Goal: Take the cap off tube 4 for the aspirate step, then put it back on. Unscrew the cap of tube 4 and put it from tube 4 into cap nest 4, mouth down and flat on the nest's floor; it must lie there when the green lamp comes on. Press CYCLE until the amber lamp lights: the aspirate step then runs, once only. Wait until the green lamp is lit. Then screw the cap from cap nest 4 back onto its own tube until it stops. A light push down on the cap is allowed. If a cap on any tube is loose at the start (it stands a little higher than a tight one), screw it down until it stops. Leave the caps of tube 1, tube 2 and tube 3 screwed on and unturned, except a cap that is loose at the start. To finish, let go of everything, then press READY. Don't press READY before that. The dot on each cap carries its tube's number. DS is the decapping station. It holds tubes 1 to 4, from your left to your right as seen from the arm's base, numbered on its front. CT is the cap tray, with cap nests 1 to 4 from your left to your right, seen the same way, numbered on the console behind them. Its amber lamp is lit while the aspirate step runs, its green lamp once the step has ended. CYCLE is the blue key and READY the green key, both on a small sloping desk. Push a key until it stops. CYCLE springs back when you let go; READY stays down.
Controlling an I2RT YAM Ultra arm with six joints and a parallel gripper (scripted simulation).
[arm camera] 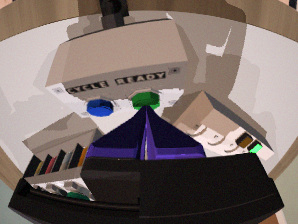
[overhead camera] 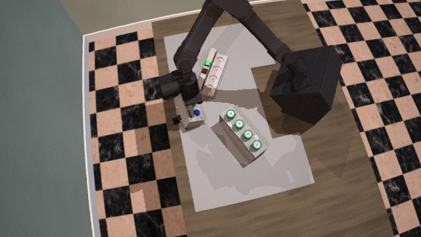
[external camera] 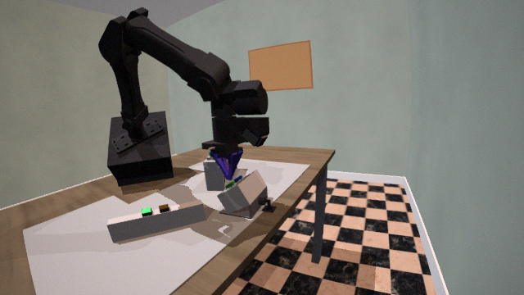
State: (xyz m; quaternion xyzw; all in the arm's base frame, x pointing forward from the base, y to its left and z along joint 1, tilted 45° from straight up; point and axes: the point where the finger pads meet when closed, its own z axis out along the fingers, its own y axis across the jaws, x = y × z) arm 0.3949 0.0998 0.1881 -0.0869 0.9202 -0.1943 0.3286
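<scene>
Right now the green ready key is 20 mm below my hand. Round my hand: cap 3: 160 mm behind, 140 mm to the left, 30 mm above; then cap 2: 180 mm to the left, 180 mm behind, 30 mm above; then blue cycle key: 40 mm to the left, 20 mm below, 10 mm behind.
</scene>
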